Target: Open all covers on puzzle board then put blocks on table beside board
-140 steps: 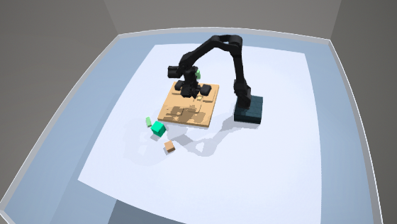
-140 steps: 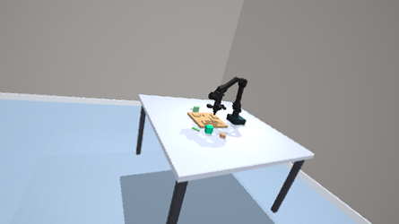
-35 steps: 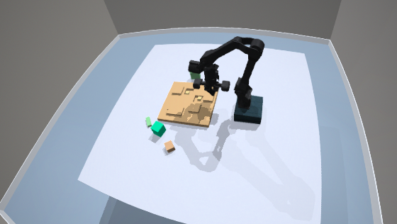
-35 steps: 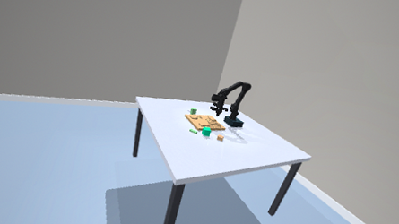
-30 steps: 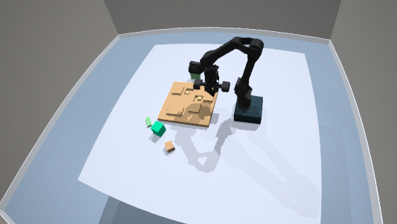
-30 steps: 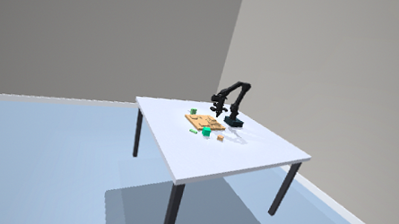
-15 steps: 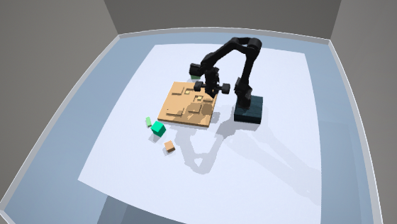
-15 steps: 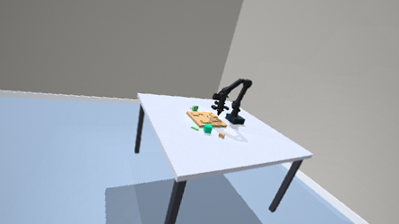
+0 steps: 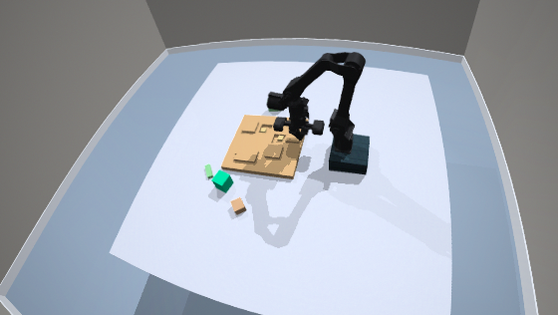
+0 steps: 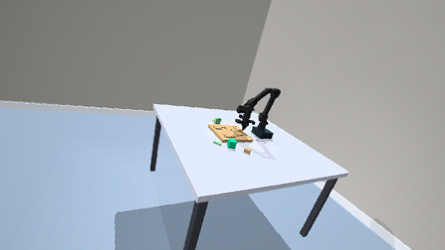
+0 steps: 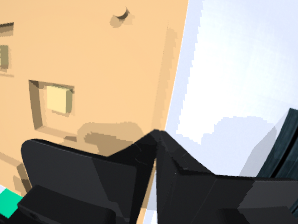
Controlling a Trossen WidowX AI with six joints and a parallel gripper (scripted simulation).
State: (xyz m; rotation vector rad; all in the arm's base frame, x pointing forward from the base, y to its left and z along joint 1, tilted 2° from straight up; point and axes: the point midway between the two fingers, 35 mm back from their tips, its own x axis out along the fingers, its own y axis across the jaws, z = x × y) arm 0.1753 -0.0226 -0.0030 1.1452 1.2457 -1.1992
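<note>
Now: the tan puzzle board 130 mm ahead of my gripper tip, 30 mm to the left of it and 10 mm below it. From my gripper tip the other things lie so: tan cube 330 mm to the left, 140 mm ahead, 10 mm below; then light green bar 330 mm ahead, 210 mm to the left, 20 mm below; then green cube 250 mm to the left, 240 mm ahead.
</note>
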